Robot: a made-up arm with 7 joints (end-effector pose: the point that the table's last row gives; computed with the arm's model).
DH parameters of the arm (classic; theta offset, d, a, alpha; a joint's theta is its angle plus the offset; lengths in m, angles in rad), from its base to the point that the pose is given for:
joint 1: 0 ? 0 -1.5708
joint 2: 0 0 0 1.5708
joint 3: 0 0.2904 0.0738 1.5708
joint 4: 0 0 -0.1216 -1.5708
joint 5: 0 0.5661 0 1.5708
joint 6: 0 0 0.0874 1.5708
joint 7: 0 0 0 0
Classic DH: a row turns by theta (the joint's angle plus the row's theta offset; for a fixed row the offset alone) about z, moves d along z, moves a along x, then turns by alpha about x.
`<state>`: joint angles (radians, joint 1 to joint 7).
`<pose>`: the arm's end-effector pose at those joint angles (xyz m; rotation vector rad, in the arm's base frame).
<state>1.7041 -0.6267 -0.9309 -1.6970 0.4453 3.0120 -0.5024</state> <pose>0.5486 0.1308 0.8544 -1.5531 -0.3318 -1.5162</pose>
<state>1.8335 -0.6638 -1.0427 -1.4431 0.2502 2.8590 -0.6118</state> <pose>0.5677 0.0368 0.9319 -1.5006 -0.5031 -1.7399</pose>
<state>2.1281 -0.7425 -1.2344 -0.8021 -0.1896 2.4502 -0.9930</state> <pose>0.5609 -0.2115 1.0269 -1.6075 -0.9281 -2.2691</pose>
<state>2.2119 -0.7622 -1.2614 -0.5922 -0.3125 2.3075 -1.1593</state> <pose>0.5412 -0.2906 1.0306 -1.6935 -1.0878 -2.3912</pose>
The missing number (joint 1, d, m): 0.2998
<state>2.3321 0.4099 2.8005 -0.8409 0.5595 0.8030 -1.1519</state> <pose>-0.0052 -0.1910 1.1892 2.7977 0.6756 0.8440</pose>
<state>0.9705 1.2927 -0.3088 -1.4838 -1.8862 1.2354 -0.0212</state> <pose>0.5616 0.3930 -0.2105 0.3309 0.7865 -0.1650</pose>
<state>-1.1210 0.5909 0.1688 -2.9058 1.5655 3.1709 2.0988</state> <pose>0.0367 -0.1488 -0.0766 -1.8966 -2.0741 -0.2002</pose>
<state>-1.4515 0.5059 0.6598 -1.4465 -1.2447 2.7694 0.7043</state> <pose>0.5333 -0.5955 0.5214 2.0655 -0.8139 1.0062</pose>
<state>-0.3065 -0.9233 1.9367 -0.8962 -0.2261 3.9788 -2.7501</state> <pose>-0.5465 0.5144 0.6372 -1.2018 -0.4000 1.6536</pose>
